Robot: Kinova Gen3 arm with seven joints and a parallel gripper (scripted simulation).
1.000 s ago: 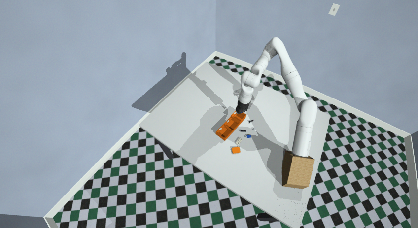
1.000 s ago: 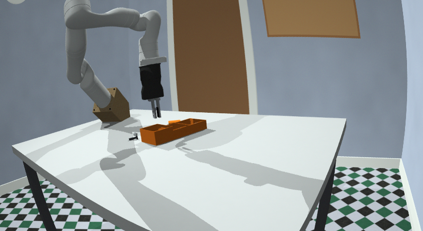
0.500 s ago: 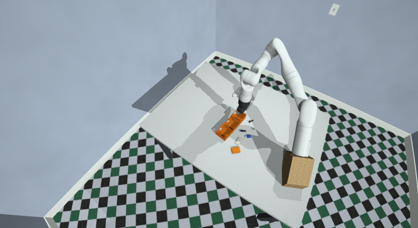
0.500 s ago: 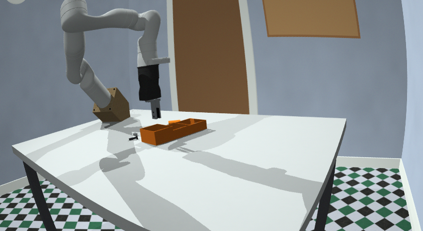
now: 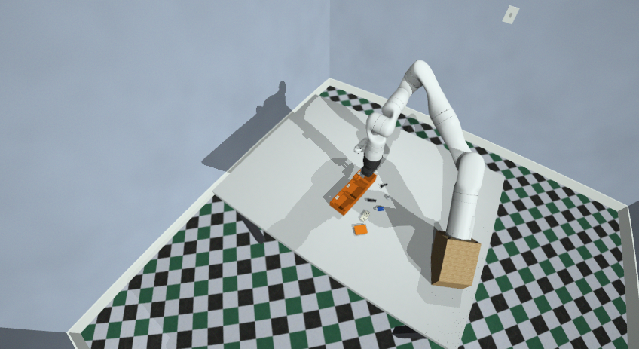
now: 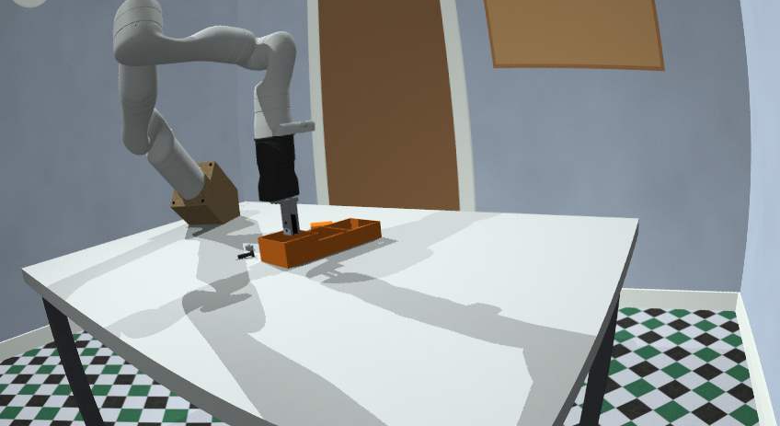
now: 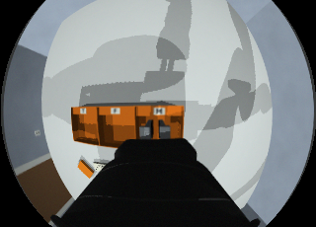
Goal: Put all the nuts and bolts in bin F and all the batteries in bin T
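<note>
My gripper is now 20 mm short of the orange bin, 80 mm to the right of it and 40 mm above it. Round my hand: bolt: 110 mm behind, 10 mm to the right, 60 mm below; grey nut: 140 mm behind, 50 mm to the left, 60 mm below; black cylinder: 80 mm behind, 90 mm to the left, 60 mm below.
</note>
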